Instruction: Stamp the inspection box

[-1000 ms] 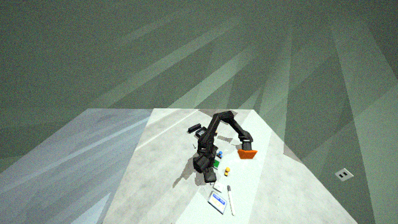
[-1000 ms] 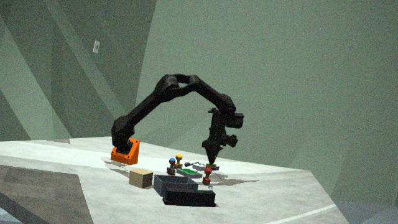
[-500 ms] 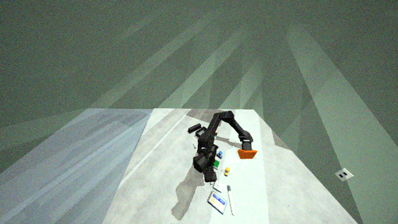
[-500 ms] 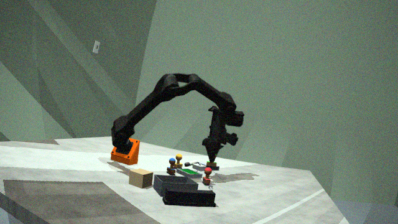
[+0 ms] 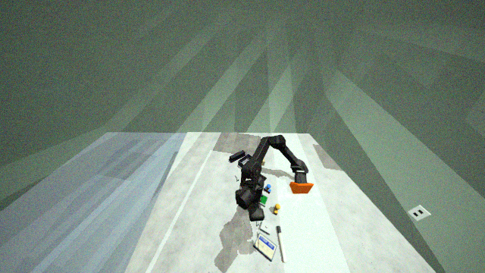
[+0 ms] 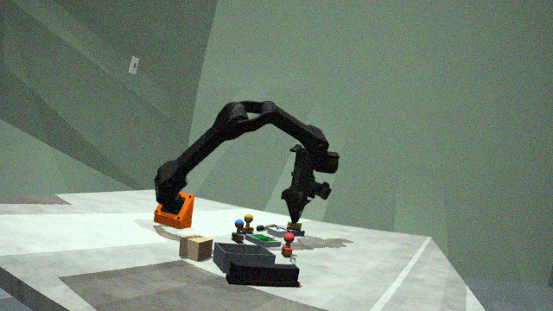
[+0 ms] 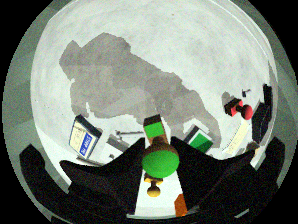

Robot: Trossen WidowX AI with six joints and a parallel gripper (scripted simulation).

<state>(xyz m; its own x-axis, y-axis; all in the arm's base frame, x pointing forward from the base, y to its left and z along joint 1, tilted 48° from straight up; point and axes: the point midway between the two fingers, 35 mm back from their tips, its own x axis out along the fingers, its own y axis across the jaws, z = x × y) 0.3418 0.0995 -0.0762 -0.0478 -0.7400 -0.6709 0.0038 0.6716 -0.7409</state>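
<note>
Now: gripper tip 70 mm to the left of the green ink pad, 70 mm past it and 60 mm above it. The rest, counted from my gripper tip: green-knobbed stamp (right at my gripper tip); yellow-knobbed stamp (140 mm behind, 40 mm below); red-knobbed stamp (160 mm to the right, 40 mm below, 20 mm ahead).
</note>
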